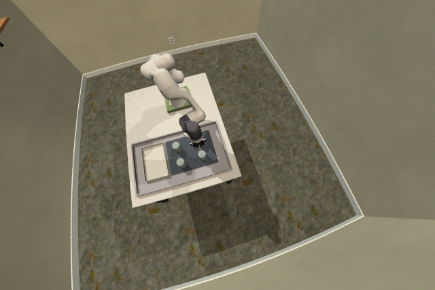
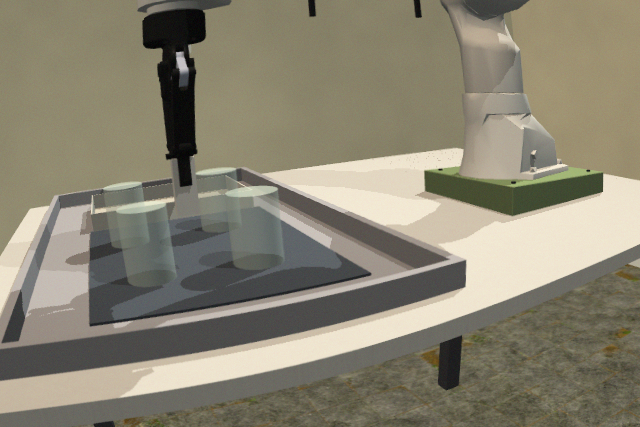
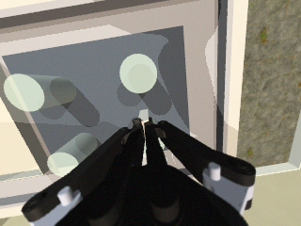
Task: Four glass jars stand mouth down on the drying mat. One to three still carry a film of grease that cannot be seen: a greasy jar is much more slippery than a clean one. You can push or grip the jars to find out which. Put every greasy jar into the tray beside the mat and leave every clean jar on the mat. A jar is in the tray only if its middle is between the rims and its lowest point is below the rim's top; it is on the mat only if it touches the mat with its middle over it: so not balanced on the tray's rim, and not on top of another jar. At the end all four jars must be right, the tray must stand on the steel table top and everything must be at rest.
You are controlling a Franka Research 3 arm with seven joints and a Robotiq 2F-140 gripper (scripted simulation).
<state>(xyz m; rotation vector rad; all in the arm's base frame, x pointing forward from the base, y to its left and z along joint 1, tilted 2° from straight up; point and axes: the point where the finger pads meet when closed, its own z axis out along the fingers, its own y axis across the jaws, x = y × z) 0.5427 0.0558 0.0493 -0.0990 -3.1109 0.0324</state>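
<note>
My hand is 100 mm above the dark mat, 90 mm to the left of it and 20 mm past it. The rest, counted from my hand: cream tray: 410 mm to the right, 100 mm below, 40 mm behind.
</note>
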